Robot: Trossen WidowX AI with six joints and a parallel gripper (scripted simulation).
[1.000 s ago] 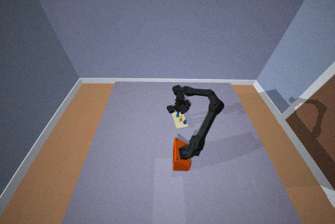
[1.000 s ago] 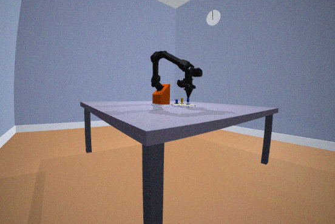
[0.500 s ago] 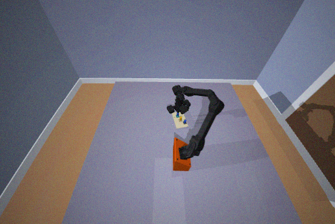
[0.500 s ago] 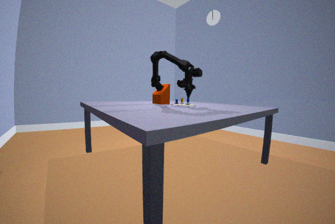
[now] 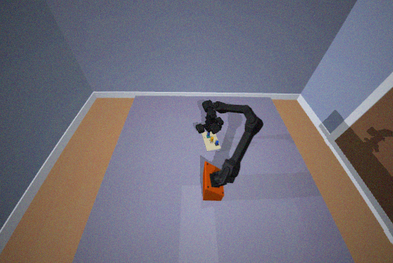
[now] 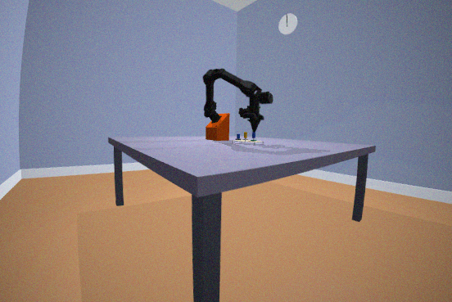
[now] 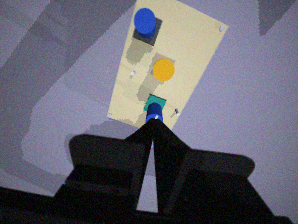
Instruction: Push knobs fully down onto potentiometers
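Right now my gripper tip is 10 mm above the blue knob. Also, from my gripper tip: yellow knob (50 mm behind, 20 mm to the right, 20 mm below).
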